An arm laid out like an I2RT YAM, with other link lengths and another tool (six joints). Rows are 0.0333 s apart.
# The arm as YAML. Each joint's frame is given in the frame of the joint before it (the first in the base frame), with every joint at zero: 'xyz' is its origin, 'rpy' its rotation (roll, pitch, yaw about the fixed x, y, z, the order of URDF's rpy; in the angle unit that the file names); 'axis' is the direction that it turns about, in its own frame. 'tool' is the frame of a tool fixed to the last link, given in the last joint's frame.
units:
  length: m
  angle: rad
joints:
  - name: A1
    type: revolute
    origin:
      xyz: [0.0, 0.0, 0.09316]
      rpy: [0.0, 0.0, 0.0]
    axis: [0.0, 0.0, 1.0]
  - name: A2
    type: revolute
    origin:
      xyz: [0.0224, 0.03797, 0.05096]
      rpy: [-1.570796, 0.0, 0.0]
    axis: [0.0, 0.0, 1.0]
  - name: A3
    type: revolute
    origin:
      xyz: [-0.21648, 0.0, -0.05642]
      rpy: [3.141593, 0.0, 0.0]
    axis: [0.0, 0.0, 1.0]
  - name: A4
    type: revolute
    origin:
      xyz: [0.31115, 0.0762, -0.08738]
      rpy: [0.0, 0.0, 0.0]
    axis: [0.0, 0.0, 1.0]
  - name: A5
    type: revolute
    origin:
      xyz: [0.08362, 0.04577, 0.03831]
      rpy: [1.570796, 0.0, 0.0]
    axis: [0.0, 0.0, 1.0]
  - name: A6
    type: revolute
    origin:
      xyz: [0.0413, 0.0, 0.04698]
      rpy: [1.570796, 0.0, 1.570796]
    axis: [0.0, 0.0, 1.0]
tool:
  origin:
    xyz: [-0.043, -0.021, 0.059]
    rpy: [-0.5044, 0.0, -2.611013]
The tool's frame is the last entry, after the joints.
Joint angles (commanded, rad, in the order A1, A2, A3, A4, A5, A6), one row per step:
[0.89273, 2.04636, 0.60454, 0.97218, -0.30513, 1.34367]
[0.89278, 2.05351, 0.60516, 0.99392, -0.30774, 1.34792]
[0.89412, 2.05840, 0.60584, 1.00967, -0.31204, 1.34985]
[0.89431, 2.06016, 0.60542, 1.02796, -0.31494, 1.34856]
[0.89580, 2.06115, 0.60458, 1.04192, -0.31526, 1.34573]
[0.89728, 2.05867, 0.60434, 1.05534, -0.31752, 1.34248]
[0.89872, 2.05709, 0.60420, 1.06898, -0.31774, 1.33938]
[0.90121, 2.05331, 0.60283, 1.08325, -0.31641, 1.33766]
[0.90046, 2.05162, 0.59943, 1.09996, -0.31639, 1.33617]
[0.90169, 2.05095, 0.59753, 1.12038, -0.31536, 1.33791]
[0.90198, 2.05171, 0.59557, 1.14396, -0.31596, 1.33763]
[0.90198, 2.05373, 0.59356, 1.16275, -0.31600, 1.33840]
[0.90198, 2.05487, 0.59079, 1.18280, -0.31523, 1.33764]
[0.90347, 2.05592, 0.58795, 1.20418, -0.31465, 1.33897]
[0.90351, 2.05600, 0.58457, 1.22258, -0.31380, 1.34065]
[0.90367, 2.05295, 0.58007, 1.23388, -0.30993, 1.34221]
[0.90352, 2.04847, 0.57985, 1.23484, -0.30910, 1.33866]
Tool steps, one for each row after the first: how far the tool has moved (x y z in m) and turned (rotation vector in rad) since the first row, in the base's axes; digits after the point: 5 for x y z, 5 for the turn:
[-0.00006, 0.00008, 0.00129, 0.01385, -0.00501, 0.00058]
[-0.00077, 0.00063, 0.00245, 0.02460, -0.00910, 0.00500]
[-0.00098, 0.00104, 0.00504, 0.03753, -0.01934, 0.00840]
[-0.00164, 0.00148, 0.00703, 0.04621, -0.02927, 0.01139]
[-0.00208, 0.00251, 0.01051, 0.05802, -0.04115, 0.01627]
[-0.00241, 0.00332, 0.01368, 0.06889, -0.05323, 0.01916]
[-0.00301, 0.00417, 0.01745, 0.08106, -0.06555, 0.02111]
[-0.00312, 0.00363, 0.02025, 0.09223, -0.07633, 0.02090]
[-0.00349, 0.00371, 0.02373, 0.10748, -0.08713, 0.02051]
[-0.00388, 0.00352, 0.02727, 0.12378, -0.10029, 0.02145]
[-0.00426, 0.00299, 0.02937, 0.13551, -0.10887, 0.02120]
[-0.00474, 0.00232, 0.03186, 0.14765, -0.11991, 0.02074]
[-0.00571, 0.00191, 0.03460, 0.16165, -0.12976, 0.02121]
[-0.00620, 0.00106, 0.03700, 0.17363, -0.13787, 0.01988]
[-0.00647, 0.00009, 0.03896, 0.18098, -0.14369, 0.01589]
[-0.00623, 0.00042, 0.04089, 0.18372, -0.15035, 0.01612]

